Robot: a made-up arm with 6 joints. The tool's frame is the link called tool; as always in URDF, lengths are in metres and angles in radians. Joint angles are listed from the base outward. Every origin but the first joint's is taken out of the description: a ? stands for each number. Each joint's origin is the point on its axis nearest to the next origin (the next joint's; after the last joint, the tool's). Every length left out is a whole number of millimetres.
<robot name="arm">
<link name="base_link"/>
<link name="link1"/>
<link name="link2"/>
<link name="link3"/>
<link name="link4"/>
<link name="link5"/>
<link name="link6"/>
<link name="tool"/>
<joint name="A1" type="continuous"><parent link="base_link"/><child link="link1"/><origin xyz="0.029 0.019 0.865" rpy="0 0 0"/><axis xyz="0 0 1"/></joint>
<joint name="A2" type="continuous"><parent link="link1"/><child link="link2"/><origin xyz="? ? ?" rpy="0 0 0"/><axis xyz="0 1 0"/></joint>
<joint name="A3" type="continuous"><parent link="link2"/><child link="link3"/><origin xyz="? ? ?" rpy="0 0 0"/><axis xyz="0 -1 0"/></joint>
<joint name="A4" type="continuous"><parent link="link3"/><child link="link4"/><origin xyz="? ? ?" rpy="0 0 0"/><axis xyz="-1 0 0"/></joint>
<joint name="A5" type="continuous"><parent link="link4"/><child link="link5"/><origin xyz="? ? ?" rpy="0 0 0"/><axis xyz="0 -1 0"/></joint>
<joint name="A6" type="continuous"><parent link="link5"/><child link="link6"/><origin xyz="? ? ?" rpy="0 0 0"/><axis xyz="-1 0 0"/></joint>
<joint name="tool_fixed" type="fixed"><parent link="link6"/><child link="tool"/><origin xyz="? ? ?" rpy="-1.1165 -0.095 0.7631"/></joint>
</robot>
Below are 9 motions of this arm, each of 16 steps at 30 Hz.
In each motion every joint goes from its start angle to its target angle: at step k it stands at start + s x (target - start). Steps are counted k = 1, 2, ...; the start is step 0. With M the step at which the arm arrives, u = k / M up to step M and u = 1 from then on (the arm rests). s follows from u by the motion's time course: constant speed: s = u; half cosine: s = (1 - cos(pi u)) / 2; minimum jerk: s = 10 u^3 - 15 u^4 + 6 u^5.
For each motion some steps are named. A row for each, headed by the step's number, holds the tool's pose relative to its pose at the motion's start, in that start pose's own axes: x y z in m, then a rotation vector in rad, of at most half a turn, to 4 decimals.
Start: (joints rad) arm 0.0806 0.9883 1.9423 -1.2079 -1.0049 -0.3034
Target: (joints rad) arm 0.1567 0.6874 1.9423 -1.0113 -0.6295 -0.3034
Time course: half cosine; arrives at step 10
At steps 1, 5, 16:
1: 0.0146 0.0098 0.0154 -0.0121 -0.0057 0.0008
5: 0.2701 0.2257 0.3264 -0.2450 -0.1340 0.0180
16: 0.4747 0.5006 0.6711 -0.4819 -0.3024 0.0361

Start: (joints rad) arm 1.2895 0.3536 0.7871 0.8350 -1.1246 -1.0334
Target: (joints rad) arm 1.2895 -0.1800 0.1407 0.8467 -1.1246 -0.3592
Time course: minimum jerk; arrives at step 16
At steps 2, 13, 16:
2: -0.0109 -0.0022 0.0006 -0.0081 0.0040 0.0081
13: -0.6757 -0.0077 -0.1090 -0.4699 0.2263 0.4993
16: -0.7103 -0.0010 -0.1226 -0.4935 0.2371 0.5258

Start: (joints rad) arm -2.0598 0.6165 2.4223 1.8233 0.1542 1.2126
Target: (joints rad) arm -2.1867 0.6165 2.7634 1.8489 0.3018 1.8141
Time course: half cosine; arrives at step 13
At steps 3, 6, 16:
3: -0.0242 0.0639 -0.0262 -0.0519 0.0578 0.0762
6: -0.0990 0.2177 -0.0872 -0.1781 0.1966 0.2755
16: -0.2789 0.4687 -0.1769 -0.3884 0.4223 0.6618

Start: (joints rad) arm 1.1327 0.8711 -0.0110 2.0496 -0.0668 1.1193
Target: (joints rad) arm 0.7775 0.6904 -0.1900 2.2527 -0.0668 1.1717
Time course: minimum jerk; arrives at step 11
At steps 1, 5, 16:
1: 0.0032 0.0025 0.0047 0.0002 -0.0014 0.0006
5: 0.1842 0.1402 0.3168 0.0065 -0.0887 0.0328
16: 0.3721 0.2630 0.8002 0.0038 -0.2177 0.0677

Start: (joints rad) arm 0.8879 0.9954 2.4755 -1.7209 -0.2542 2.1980
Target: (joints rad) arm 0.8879 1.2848 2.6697 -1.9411 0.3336 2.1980
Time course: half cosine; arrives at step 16
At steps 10, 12, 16:
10: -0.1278 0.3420 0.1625 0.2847 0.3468 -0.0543
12: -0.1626 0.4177 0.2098 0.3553 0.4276 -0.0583
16: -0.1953 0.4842 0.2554 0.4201 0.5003 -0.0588

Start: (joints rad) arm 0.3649 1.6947 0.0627 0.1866 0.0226 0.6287
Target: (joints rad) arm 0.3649 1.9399 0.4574 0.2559 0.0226 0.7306
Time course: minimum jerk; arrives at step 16
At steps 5, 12, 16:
5: 0.0262 -0.0509 -0.0456 -0.0367 0.0182 0.0002
12: 0.1307 -0.2215 -0.2099 -0.1791 0.0976 0.0022
16: 0.1456 -0.2418 -0.2311 -0.1991 0.1100 0.0027

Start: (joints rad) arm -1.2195 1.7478 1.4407 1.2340 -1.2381 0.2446
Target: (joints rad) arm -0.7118 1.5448 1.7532 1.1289 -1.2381 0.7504
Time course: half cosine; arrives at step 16
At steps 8, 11, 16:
8: -0.8838 0.0708 0.5080 -0.2890 0.0586 -0.1783
11: -1.3480 0.2528 0.7805 -0.4491 0.0970 -0.2824
16: -1.6934 0.4651 0.9760 -0.5755 0.1309 -0.3690

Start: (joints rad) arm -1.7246 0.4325 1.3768 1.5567 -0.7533 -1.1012
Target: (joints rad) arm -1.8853 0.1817 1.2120 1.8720 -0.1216 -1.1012
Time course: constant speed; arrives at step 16
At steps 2, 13, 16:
2: -0.0199 -0.0716 -0.0141 -0.0698 -0.0534 -0.0033
13: -0.1683 -0.4316 -0.0393 -0.4583 -0.3262 0.0652
16: -0.2187 -0.5173 -0.0327 -0.5615 -0.3934 0.1095

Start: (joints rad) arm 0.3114 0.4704 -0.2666 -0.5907 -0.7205 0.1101
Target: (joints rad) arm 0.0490 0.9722 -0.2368 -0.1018 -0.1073 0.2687
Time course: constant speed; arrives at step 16
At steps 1, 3, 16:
1: -0.0055 -0.0533 -0.0554 -0.0201 0.0267 -0.0200
3: -0.0200 -0.1543 -0.1704 -0.0607 0.0803 -0.0540
16: -0.1798 -0.5974 -1.0223 -0.3316 0.3820 -0.0887

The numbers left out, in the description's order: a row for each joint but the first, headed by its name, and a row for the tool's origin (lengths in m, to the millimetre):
A2: 0.107 -0.007 0
A3: 0.025 0 1.527
A4: 1.63 0 0.213
A5: 0 -0.013 0.007
A6: 0.149 0 0.005
tool: 0 -0.028 -0.016

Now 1 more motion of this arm.
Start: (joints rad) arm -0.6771 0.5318 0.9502 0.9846 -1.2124 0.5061
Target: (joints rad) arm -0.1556 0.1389 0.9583 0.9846 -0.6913 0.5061
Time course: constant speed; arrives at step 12
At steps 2, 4, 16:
2: -0.2434 0.0346 0.1443 -0.1110 -0.0156 -0.1572
4: -0.4831 0.1008 0.2679 -0.2167 -0.0350 -0.3165
16: -1.3335 0.6155 0.4934 -0.5702 -0.1446 -0.9744

